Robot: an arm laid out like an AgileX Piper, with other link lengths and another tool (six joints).
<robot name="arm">
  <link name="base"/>
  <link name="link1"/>
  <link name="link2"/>
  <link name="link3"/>
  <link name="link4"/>
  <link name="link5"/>
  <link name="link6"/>
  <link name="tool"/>
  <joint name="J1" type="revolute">
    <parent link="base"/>
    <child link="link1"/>
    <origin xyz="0 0 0.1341"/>
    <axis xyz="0 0 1"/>
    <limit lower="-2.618" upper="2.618"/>
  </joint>
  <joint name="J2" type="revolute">
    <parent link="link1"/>
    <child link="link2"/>
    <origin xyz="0 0 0"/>
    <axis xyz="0 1 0"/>
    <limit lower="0" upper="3.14"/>
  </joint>
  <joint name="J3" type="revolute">
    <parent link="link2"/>
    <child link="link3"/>
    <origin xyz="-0.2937 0 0.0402"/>
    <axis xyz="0 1 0"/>
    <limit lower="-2.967" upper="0"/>
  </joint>
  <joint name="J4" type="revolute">
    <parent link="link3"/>
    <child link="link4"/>
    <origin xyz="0.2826 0 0.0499"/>
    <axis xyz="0.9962 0 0.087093"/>
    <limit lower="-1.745" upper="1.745"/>
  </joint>
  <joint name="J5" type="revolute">
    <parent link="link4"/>
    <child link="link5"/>
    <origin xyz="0 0 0"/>
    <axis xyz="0 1 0"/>
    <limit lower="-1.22" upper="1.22"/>
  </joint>
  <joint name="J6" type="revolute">
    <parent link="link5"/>
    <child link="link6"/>
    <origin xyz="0.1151 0 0.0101"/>
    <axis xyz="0.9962 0 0.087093"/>
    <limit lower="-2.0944" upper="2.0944"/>
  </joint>
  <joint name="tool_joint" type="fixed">
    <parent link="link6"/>
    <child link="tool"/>
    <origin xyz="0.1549 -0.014 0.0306" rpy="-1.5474 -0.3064 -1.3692"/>
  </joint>
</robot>
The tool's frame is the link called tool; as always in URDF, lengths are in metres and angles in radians.
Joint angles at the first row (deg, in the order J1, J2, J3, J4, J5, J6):
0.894 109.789 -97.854 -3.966 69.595 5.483
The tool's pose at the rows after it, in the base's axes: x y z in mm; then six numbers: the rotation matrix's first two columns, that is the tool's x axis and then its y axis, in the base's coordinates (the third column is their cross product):
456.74 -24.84 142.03 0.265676 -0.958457 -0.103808 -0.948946 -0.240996 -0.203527
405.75 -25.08 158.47 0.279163 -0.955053 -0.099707 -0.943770 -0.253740 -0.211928
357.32 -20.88 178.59 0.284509 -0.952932 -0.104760 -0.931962 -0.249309 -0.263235
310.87 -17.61 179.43 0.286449 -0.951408 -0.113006 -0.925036 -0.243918 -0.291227
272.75 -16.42 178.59 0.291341 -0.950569 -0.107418 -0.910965 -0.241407 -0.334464
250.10 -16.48 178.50 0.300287 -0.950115 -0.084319 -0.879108 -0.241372 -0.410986
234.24 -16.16 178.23 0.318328 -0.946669 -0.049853 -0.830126 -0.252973 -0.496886
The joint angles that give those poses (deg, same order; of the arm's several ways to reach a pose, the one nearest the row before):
0.893 100.590 -88.033 -3.791 69.593 5.129
0.893 89.873 -77.953 -3.713 69.649 4.343
0.893 77.998 -68.990 -2.578 69.709 4.208
0.893 67.643 -60.128 -1.661 69.710 4.208
0.894 57.641 -52.512 -1.254 69.509 4.209
0.891 48.331 -45.855 -1.206 67.297 4.206
0.892 39.120 -39.639 -1.150 64.474 3.509

